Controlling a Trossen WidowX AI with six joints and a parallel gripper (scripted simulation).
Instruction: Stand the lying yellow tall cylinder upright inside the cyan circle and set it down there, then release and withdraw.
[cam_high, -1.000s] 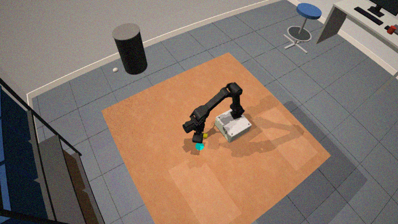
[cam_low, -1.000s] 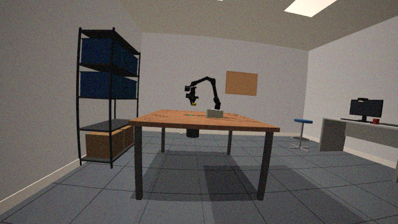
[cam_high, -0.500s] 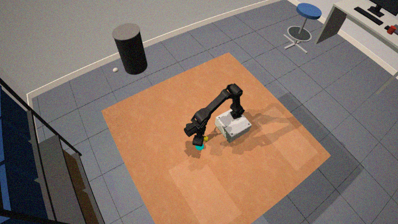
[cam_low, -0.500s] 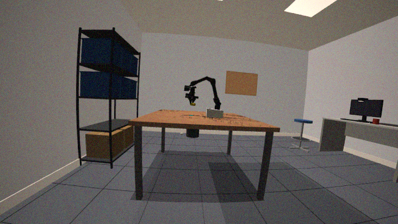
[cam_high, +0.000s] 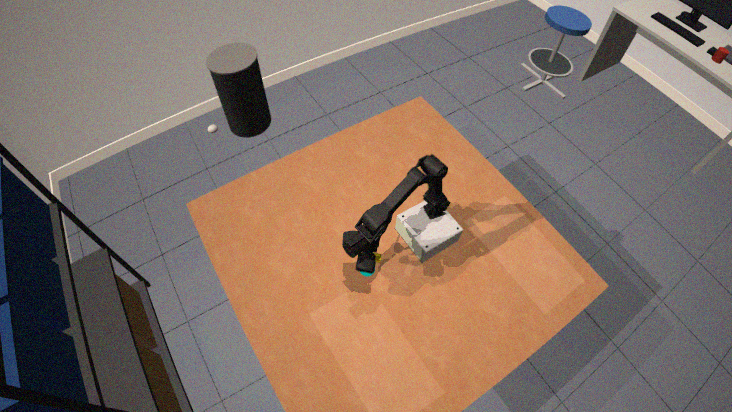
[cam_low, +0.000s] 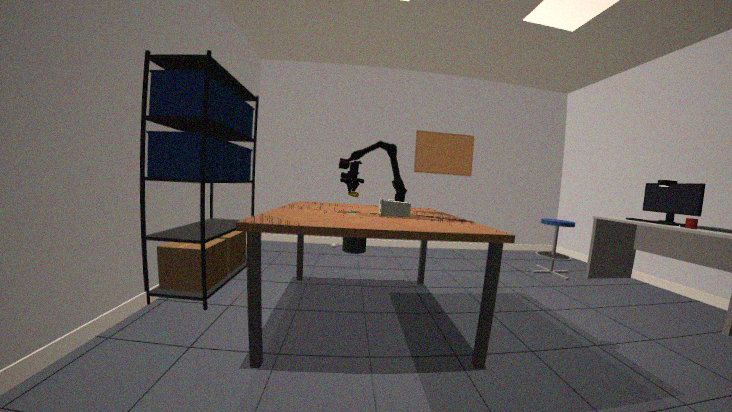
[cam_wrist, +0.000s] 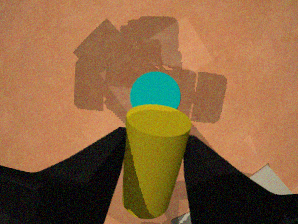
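Now: gripper tip 1 cm past the cyan circle and 13 cm above it. Also, from my gripper tip: yellow tall cylinder (2 cm behind, 1 cm to the left).
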